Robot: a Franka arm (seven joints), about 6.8 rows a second.
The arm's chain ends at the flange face. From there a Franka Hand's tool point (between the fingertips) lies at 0.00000 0.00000 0.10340 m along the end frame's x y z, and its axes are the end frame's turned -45 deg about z.
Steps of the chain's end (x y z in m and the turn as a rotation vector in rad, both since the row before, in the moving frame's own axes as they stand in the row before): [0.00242, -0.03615, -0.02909, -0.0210, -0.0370, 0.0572]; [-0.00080, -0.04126, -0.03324, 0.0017, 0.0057, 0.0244]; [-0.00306, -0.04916, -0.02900, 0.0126, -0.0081, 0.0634]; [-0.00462, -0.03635, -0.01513, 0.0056, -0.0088, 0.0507]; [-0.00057, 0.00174, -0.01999, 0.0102, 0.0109, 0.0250]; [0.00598, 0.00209, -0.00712, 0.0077, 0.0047, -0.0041]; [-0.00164, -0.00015, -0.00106, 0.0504, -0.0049, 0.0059]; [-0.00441, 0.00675, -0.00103, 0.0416, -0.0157, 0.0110]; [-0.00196, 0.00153, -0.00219, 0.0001, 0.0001, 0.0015]
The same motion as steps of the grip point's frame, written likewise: [0.02307, -0.02514, -0.02918, 0.0113, -0.0410, 0.0572]; [0.02915, -0.02944, -0.03324, -0.0028, 0.0052, 0.0244]; [0.03297, -0.03843, -0.02901, 0.0146, 0.0032, 0.0634]; [0.02223, -0.03003, -0.01514, 0.0102, -0.0023, 0.0507]; [-0.00009, 0.00090, -0.02000, -0.0005, 0.0149, 0.0250]; [0.00366, 0.00549, -0.00712, 0.0021, 0.0088, -0.0041]; [0.00228, -0.00530, -0.00119, 0.0391, 0.0322, 0.0059]; [-0.00598, -0.00252, -0.00113, 0.0405, 0.0183, 0.0110]; [-0.00245, -0.00030, -0.00219, 0.0000, 0.0001, 0.0015]
